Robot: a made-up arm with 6 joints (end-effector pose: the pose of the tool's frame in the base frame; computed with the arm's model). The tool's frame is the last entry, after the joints.
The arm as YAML. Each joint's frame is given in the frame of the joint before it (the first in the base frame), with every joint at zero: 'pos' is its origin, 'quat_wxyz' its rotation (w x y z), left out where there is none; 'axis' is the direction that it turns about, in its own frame. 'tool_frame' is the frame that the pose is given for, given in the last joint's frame.
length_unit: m
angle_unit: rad
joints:
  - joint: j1
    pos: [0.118, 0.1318, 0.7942]
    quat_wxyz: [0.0, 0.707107, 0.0, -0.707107]
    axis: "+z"
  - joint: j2
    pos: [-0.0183, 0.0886, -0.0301]
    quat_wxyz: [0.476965, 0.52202, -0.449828, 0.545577]
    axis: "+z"
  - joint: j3
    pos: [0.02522, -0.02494, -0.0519]
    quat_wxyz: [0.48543, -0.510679, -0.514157, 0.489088]
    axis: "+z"
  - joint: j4
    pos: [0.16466, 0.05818, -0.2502]
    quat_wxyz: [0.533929, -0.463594, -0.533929, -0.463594]
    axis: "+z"
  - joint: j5
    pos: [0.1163, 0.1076, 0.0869]
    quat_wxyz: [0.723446, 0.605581, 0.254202, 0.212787]
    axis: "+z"
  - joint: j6
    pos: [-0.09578, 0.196, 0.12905]
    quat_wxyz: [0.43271, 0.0, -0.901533, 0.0]
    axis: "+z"
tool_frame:
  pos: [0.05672, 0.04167, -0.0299]
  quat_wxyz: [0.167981, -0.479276, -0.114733, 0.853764]
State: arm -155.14 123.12 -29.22 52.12 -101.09 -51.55
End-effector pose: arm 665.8 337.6 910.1 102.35 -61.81 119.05
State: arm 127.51 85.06 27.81 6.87 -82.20 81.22
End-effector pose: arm 358.2 478.3 1197.6 -122.29 88.18 70.25
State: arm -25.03 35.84 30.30 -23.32 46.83 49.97
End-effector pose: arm -204.4 -265.2 726.3 -5.07 47.70 -27.55
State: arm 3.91 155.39 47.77 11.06 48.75 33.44
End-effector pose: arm 268.0 -92.7 1172.9 -88.65 110.11 -76.97
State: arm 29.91 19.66 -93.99 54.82 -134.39 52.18
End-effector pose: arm 14.5 490.5 568.5 23.66 -29.83 -89.27
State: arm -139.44 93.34 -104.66 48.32 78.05 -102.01
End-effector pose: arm 202.9 25.3 758.6 -135.74 -76.70 -13.39
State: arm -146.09 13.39 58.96 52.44 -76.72 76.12
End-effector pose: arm -27.4 668.9 241.5 38.10 -17.83 -65.19
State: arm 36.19 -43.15 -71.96 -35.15 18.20 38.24
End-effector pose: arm -260.8 -3.4 1043.1 -131.60 -63.47 -38.26
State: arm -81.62 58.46 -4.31 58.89 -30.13 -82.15
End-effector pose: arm 340.4 -297.0 428.4 126.21 13.43 -21.29
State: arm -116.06 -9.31 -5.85 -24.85 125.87 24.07
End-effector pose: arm -85.8 228.5 740.5 65.13 122.11 -77.83
